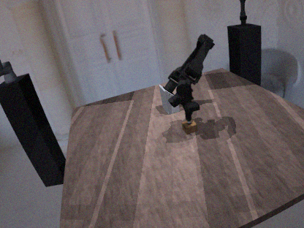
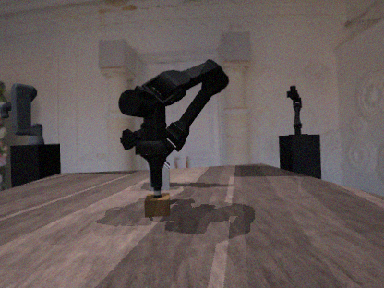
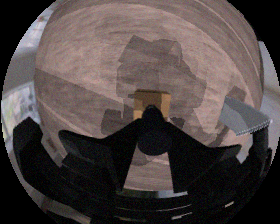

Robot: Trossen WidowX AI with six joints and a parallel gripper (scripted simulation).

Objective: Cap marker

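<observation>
The dark marker cap lies 10 mm above my gripper tip. From my gripper tip the other things lie so: tan holder block 60 mm below.
</observation>
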